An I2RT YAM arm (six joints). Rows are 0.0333 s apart.
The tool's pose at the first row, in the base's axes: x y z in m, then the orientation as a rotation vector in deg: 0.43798, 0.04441, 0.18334, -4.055, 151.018, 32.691
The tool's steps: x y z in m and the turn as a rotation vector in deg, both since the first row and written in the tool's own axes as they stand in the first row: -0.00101, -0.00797, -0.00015, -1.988, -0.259, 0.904; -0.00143, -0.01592, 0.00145, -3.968, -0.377, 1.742; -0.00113, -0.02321, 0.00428, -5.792, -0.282, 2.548; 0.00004, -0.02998, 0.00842, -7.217, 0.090, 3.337; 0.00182, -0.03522, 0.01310, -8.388, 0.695, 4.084; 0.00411, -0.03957, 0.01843, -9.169, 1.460, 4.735; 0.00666, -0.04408, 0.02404, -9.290, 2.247, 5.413
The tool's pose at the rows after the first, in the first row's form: 0.43994, 0.03703, 0.18085, -3.394, 150.373, 35.588; 0.44209, 0.03039, 0.17669, -2.858, 149.807, 38.460; 0.44399, 0.02489, 0.17146, -2.379, 149.446, 41.140; 0.44557, 0.02043, 0.16498, -1.880, 149.446, 43.331; 0.44661, 0.01761, 0.15839, -1.425, 149.727, 45.218; 0.44734, 0.01589, 0.15138, -1.022, 150.272, 46.593; 0.44796, 0.01414, 0.14397, -0.383, 151.076, 47.118
